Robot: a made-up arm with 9 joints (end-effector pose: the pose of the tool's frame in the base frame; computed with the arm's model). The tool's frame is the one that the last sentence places. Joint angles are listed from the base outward.
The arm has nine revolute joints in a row. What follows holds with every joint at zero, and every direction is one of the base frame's. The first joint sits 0.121 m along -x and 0.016 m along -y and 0.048 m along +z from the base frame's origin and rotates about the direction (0.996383, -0.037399, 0.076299), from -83.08 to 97.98 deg. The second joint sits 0.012 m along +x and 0.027 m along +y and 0.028 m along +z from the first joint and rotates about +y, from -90.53 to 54.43 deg. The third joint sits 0.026 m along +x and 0.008 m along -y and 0.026 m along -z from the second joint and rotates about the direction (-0.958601, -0.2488, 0.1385), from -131.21 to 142.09 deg. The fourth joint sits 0.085 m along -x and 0.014 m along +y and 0.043 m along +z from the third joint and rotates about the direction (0.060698, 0.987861, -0.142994), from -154.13 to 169.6 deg. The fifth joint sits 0.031 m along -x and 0.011 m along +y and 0.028 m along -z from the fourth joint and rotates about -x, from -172.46 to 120.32 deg. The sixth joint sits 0.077 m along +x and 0.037 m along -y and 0.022 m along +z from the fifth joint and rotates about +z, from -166.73 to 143.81 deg. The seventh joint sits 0.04 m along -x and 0.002 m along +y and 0.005 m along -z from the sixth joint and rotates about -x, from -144.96 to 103.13 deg. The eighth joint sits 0.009 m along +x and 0.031 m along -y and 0.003 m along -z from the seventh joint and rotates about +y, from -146.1 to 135.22 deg. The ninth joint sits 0.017 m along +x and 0.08 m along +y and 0.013 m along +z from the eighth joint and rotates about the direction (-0.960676, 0.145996, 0.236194), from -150.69 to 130.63 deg. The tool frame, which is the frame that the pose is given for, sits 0.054 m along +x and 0.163 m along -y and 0.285 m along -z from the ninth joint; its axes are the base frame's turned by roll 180, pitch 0 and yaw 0 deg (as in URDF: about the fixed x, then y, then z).
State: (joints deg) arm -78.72 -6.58 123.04 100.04 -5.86 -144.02 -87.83 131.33 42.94
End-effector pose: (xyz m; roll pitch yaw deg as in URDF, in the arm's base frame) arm -0.3068 -0.1547 0.3145 17.37 -56.72 64.09
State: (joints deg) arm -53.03 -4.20 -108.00 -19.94 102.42 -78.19 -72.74 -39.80 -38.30
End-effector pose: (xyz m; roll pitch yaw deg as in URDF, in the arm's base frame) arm 0.0902 -0.2149 0.2722 -32.73 -50.20 -162.52
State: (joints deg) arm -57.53 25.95 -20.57 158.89 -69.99 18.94 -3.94 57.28 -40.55
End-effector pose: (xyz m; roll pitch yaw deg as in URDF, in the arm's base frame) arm 0.1484 0.1800 -0.0302 135.98 35.63 109.58
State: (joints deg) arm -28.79 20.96 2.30 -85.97 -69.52 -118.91 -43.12 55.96 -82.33
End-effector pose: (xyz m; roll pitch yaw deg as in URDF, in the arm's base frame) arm 0.1407 0.2399 0.3439 15.50 43.78 25.64
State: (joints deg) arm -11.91 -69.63 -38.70 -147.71 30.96 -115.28 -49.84 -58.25 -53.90
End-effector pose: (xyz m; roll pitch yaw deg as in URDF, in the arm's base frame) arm -0.0656 -0.2223 -0.2087 154.59 -3.91 19.57
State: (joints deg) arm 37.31 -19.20 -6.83 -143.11 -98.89 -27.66 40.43 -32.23 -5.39
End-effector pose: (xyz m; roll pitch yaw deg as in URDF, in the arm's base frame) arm -0.1712 -0.0449 0.4427 21.04 -12.60 -145.98
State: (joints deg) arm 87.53 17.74 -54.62 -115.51 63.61 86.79 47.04 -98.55 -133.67
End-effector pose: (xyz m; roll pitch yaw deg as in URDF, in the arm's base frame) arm -0.2493 0.2290 0.1241 65.02 -79.08 -115.44
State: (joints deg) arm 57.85 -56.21 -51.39 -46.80 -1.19 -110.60 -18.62 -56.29 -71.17
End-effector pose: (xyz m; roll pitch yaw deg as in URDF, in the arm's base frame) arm 0.0395 -0.1871 -0.2312 -171.62 42.44 126.38
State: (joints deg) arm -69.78 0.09 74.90 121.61 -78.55 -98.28 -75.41 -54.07 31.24
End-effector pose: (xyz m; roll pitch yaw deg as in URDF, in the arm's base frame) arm -0.3623 -0.1683 -0.1714 -111.67 34.99 114.82
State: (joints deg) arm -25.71 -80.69 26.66 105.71 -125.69 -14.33 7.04 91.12 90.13
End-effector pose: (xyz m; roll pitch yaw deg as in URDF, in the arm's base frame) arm 0.0576 0.1379 -0.2809 -168.46 -23.96 77.27
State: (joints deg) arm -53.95 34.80 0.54 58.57 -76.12 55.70 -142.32 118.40 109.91
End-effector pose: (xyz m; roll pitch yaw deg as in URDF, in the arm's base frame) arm 0.0409 0.1434 0.2113 96.37 -57.63 131.46
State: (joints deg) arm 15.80 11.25 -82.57 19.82 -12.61 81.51 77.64 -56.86 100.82
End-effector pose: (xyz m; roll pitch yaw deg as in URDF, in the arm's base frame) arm -0.2369 -0.3087 -0.0185 170.05 -56.20 -56.68
